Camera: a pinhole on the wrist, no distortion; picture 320 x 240 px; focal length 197.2 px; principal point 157.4 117.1 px. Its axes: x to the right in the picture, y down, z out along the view. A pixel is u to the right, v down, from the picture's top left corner.
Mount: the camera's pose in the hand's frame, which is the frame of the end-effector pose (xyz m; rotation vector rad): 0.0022 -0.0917 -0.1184 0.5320 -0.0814 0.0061
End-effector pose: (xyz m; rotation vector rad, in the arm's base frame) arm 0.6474 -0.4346 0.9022 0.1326 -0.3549 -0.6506
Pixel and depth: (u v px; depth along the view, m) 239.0 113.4 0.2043
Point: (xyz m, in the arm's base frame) 0.5638 -0.6367 0.9336
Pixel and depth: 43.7 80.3 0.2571
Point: 0.3540 -0.5411 0.8577
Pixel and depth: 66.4 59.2 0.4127
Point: 0.2015 -0.6218 0.8974
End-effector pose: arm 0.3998 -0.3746 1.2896 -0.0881 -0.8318 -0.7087
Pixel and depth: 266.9 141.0 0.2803
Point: 0.2380 -0.5558 1.4481
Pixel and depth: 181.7 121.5 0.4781
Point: 0.0175 -0.5364 1.4499
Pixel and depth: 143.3 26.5 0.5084
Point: -0.0927 -0.6955 1.2704
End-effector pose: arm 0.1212 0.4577 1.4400 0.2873 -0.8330 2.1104
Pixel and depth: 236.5 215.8 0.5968
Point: 0.0648 0.2677 2.0179
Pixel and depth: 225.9 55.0 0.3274
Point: 0.3212 0.5899 1.7347
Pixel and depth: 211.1 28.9 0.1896
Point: 0.2965 0.5942 1.5845
